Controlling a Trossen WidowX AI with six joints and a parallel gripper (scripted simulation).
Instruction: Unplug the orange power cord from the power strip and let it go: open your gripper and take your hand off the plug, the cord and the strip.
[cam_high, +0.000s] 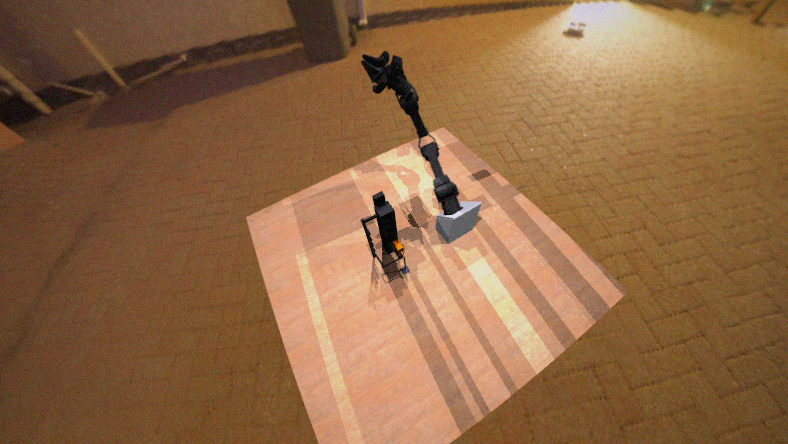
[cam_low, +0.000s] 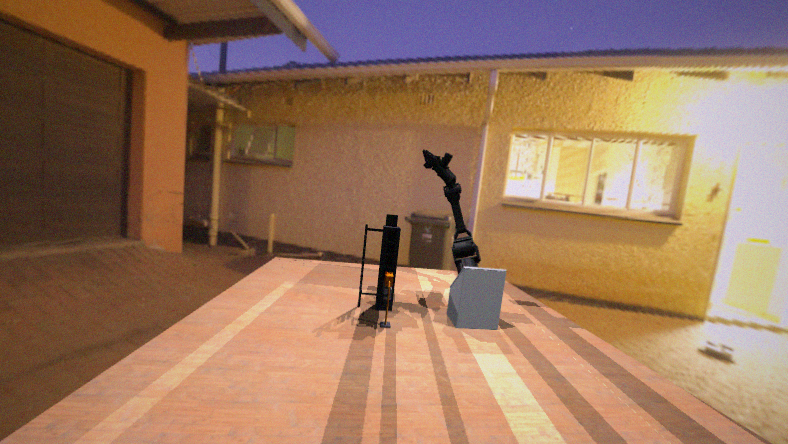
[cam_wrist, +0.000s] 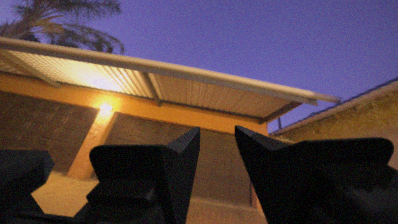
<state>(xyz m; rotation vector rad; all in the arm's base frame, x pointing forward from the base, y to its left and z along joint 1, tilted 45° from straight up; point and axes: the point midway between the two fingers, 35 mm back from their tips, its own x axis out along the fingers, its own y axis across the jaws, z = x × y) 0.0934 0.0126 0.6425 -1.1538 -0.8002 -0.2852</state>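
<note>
The orange plug is 50 cm below my gripper tip, 42 cm to the left of it and 20 cm ahead of it.
</note>
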